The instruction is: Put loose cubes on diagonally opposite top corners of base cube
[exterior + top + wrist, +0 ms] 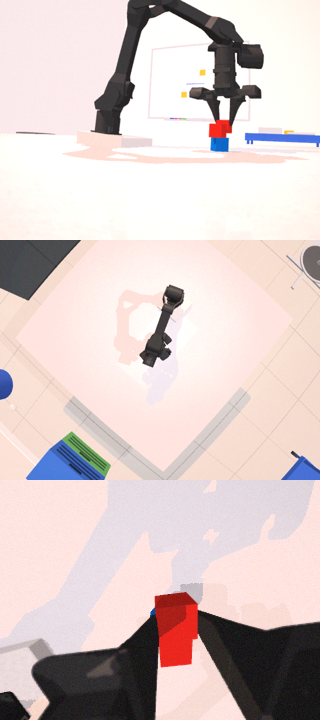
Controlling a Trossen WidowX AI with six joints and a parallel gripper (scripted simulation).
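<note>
The blue cube lies 5 cm below my gripper tip and 2 cm to the right of it.
</note>
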